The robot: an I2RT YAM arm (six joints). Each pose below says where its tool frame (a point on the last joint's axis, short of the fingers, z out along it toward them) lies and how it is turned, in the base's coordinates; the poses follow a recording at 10 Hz.
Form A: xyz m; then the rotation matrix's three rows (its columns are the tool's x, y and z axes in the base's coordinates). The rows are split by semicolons.
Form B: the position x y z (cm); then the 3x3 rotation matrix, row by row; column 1 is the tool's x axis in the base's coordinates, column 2 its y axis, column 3 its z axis. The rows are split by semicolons. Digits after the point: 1 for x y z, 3 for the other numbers.
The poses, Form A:
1: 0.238, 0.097, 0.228; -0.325, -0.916, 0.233; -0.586, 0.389, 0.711; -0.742, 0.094, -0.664
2: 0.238, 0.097, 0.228; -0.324, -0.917, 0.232; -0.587, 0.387, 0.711; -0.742, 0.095, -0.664
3: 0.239, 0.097, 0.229; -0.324, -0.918, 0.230; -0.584, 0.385, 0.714; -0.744, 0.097, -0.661
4: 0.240, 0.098, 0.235; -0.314, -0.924, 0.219; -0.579, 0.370, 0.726; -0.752, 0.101, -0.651
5: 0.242, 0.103, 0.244; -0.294, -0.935, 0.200; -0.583, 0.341, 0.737; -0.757, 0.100, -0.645
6: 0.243, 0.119, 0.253; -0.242, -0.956, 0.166; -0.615, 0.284, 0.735; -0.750, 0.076, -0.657
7: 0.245, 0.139, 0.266; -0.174, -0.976, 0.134; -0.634, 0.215, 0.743; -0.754, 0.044, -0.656
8: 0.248, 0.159, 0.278; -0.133, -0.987, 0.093; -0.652, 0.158, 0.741; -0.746, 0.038, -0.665
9: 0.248, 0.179, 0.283; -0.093, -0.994, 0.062; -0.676, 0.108, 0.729; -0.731, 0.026, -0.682
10: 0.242, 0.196, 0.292; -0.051, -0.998, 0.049; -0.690, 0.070, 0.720; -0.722, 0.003, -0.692
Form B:
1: 23.8, 9.7, 22.8; -0.325, -0.916, 0.233; -0.586, 0.389, 0.711; -0.742, 0.094, -0.664
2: 23.8, 9.7, 22.8; -0.324, -0.917, 0.232; -0.587, 0.387, 0.711; -0.742, 0.095, -0.664
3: 23.9, 9.7, 22.9; -0.324, -0.918, 0.230; -0.584, 0.385, 0.714; -0.744, 0.097, -0.661
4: 24.0, 9.8, 23.5; -0.314, -0.924, 0.219; -0.579, 0.370, 0.726; -0.752, 0.101, -0.651
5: 24.2, 10.3, 24.4; -0.294, -0.935, 0.200; -0.583, 0.341, 0.737; -0.757, 0.100, -0.645
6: 24.3, 11.9, 25.3; -0.242, -0.956, 0.166; -0.615, 0.284, 0.735; -0.750, 0.076, -0.657
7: 24.5, 13.9, 26.6; -0.174, -0.976, 0.134; -0.634, 0.215, 0.743; -0.754, 0.044, -0.656
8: 24.8, 15.9, 27.8; -0.133, -0.987, 0.093; -0.652, 0.158, 0.741; -0.746, 0.038, -0.665
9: 24.8, 17.9, 28.3; -0.093, -0.994, 0.062; -0.676, 0.108, 0.729; -0.731, 0.026, -0.682
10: 24.2, 19.6, 29.2; -0.051, -0.998, 0.049; -0.690, 0.070, 0.720; -0.722, 0.003, -0.692
